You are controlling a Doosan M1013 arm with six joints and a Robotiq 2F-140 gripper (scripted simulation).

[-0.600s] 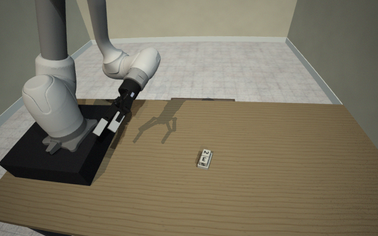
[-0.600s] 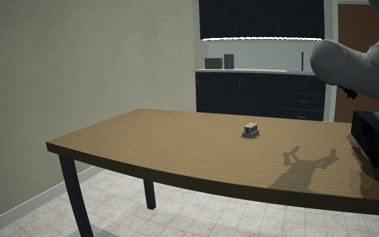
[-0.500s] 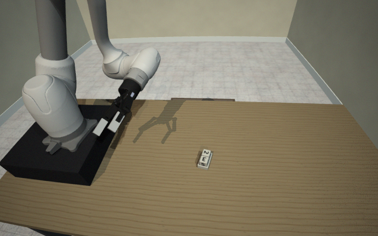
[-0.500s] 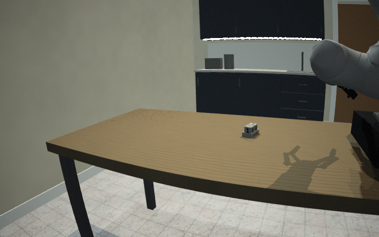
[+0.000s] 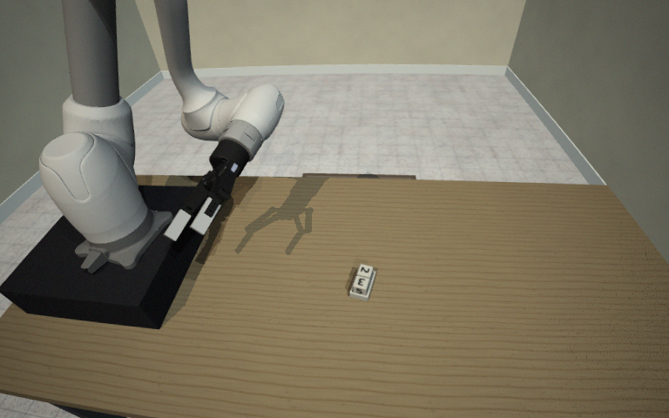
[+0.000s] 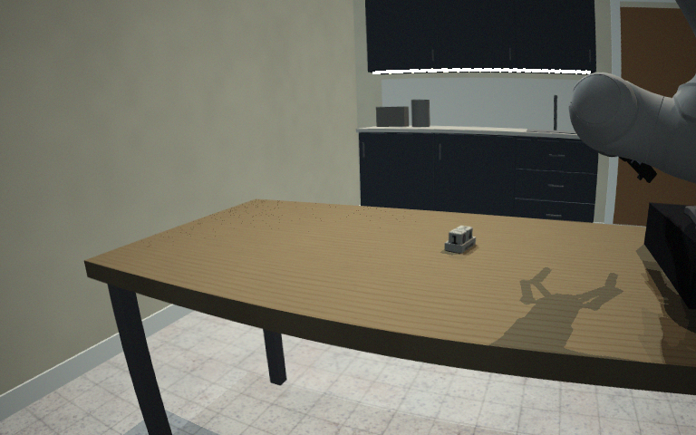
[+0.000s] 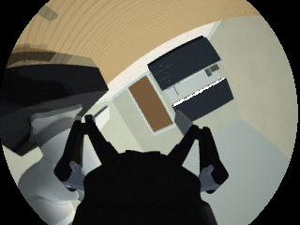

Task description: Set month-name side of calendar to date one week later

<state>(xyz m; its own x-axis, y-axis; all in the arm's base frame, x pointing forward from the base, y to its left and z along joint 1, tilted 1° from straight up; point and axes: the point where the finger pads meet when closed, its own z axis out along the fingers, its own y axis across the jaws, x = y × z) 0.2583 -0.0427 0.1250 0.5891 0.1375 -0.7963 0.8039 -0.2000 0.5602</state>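
Now: hand 34 cm short of the white tray, 22 cm above it and 11 cm to the right of it.
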